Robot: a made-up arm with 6 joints.
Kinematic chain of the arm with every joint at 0, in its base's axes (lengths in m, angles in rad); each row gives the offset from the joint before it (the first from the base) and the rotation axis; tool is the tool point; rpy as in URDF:
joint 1: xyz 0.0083 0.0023 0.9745 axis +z
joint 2: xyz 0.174 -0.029 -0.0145 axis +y
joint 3: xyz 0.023 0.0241 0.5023 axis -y
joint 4: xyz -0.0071 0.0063 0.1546 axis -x
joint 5: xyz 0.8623 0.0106 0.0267 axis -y
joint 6: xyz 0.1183 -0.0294 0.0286 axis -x
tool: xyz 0.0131 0.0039 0.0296 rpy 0 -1.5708 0
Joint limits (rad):
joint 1: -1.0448..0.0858
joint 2: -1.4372..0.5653
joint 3: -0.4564..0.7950
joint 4: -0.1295..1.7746
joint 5: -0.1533..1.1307
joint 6: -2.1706..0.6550
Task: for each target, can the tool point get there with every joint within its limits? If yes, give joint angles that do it. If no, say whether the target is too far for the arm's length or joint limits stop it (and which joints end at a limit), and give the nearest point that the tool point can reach.
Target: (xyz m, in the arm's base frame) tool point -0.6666 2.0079 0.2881
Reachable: no: too far | nearest point -0.5079 0.9770 1.5300 | short by 1.622 m
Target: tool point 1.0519 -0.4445 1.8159
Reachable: yes | joints -0.4731 0.0173 0.1279 1.0863 0.4429 -1.5902
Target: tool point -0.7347 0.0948 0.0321
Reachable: no: joint limits stop it (at a limit: joint 2, joint 3, joint 5) | nearest point -1.0887 0.1389 1.5266 | short by 1.537 m
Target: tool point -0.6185 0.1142 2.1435
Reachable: yes | joints -0.2297 -1.0527 0.6348 0.1065 0.5788 -1.9378
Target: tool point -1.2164 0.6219 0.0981
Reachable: no: joint limits stop it (at a limit: joint 2, joint 3, joint 5) | nearest point -0.9783 0.5014 1.5266 | short by 1.453 m
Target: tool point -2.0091 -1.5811 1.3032
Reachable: no: too far | nearest point -1.0950 -0.1586 1.5760 | short by 1.713 m
